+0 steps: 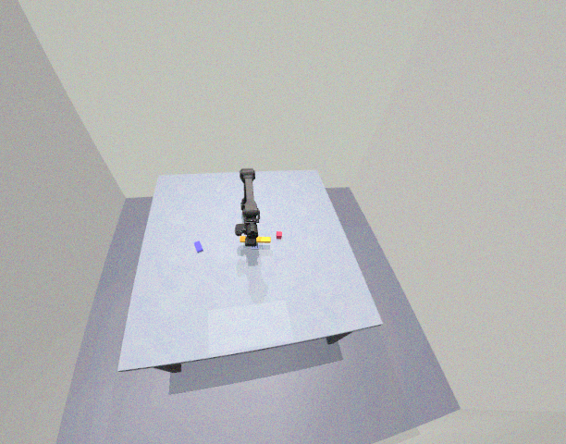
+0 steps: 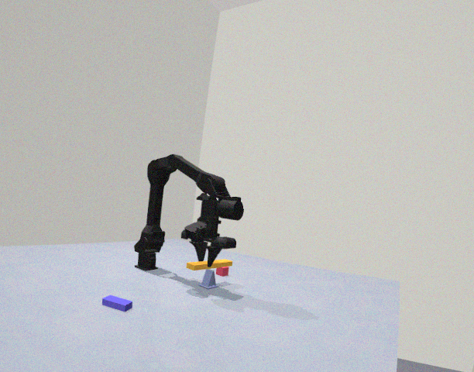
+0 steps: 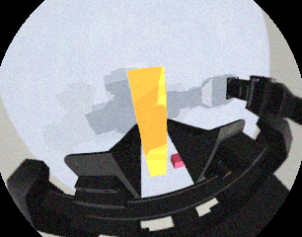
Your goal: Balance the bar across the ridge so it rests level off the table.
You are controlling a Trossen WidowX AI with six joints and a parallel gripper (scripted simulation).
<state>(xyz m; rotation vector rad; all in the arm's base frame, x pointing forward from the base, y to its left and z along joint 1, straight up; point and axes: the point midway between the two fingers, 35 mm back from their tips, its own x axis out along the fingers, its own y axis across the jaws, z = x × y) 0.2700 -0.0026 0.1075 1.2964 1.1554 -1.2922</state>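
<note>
The yellow bar lies 30 mm to the left of my gripper tip. Round my gripper tip: purple block (310 mm to the right, 60 mm below, 20 mm behind); then small red cube (190 mm to the left, 60 mm below, 50 mm behind).
</note>
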